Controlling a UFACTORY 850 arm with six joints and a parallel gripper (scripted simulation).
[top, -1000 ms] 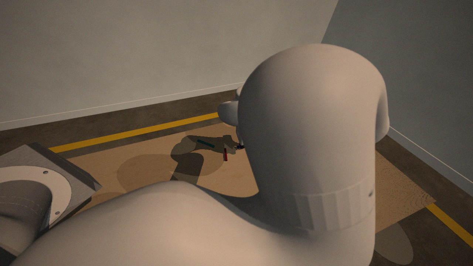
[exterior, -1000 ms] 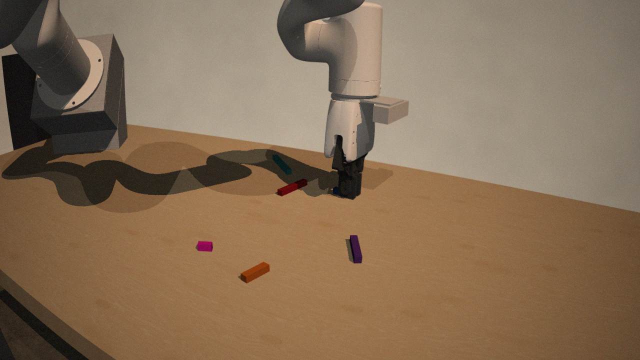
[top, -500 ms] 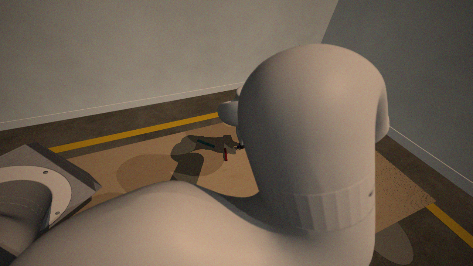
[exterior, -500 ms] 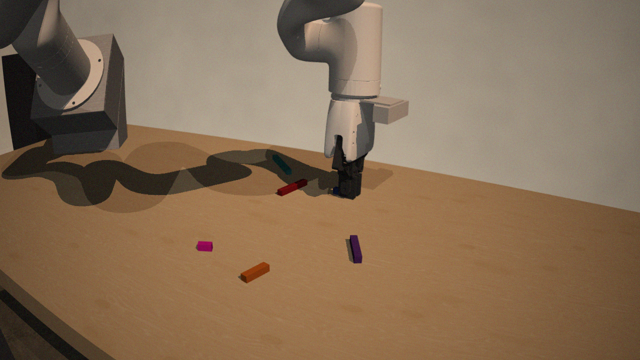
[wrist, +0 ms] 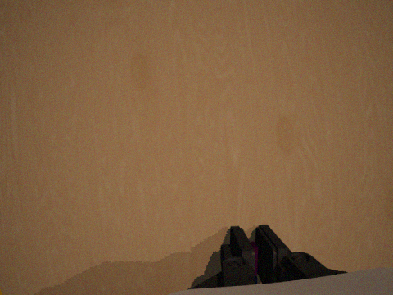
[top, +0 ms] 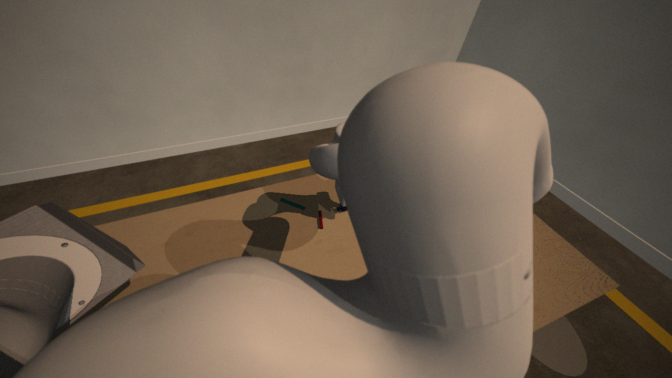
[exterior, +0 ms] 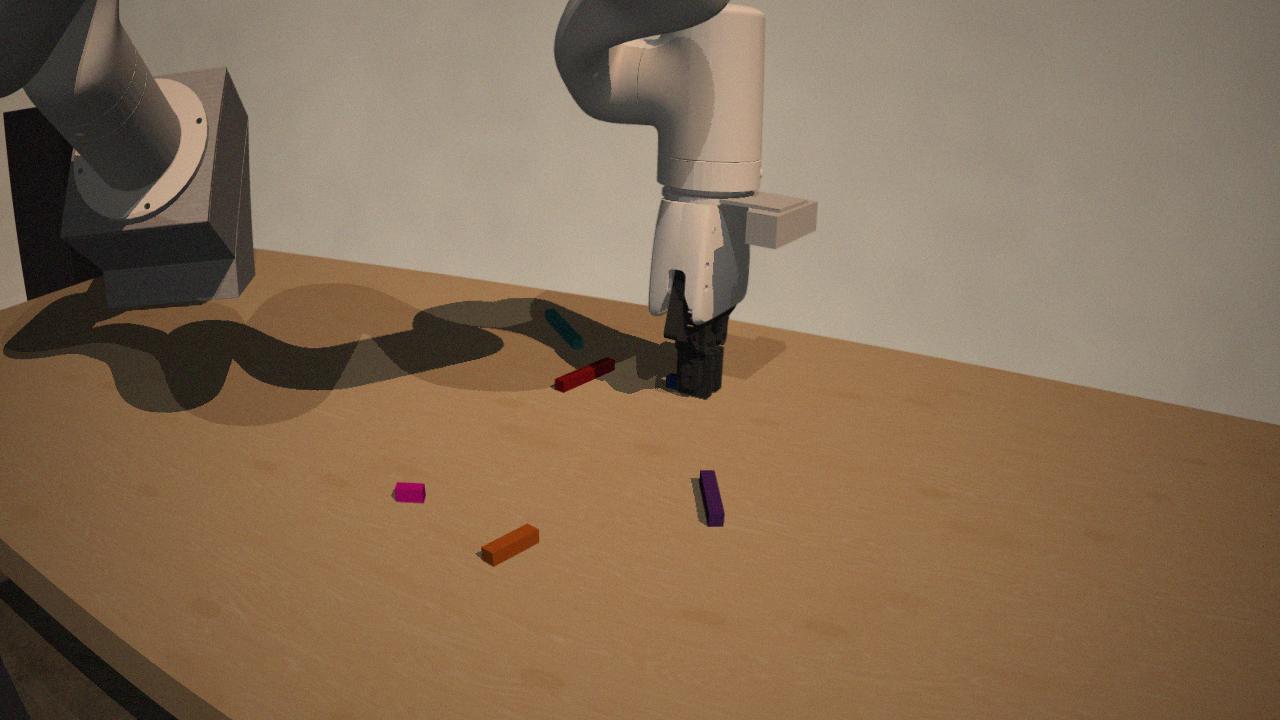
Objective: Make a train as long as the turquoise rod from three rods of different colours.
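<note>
Now: the blue rod 20 mm behind my hand, 10 mm to the left of it and 20 mm below it. The rest, counted from my hand: purple rod: 10 mm ahead, 190 mm to the right, 20 mm below; red rod: 100 mm behind, 20 mm to the left, 20 mm below; turquoise rod: 140 mm behind, 140 mm to the left, 20 mm below.
</note>
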